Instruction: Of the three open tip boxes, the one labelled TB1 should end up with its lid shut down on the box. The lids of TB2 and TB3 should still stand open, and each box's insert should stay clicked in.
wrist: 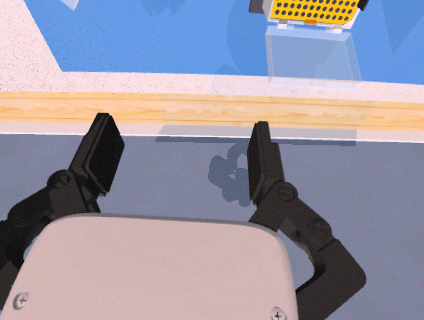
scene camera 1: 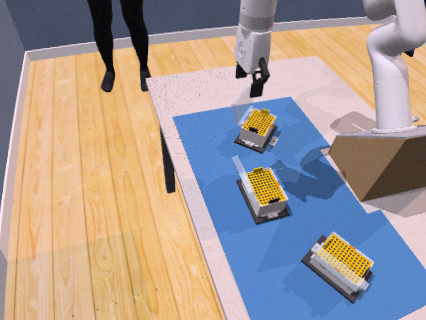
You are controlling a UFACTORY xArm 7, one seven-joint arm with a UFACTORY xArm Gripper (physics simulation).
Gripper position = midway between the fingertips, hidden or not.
Note:
In view: my gripper [scene camera 1: 248, 86], a yellow insert [scene camera 1: 344, 253] and a blue mat [scene camera 1: 265, 259].
My gripper also shows in the wrist view [wrist: 184, 132]. The blue mat is seen too in the wrist view [wrist: 184, 44]. The wrist view misses the yellow insert: it is out of frame.

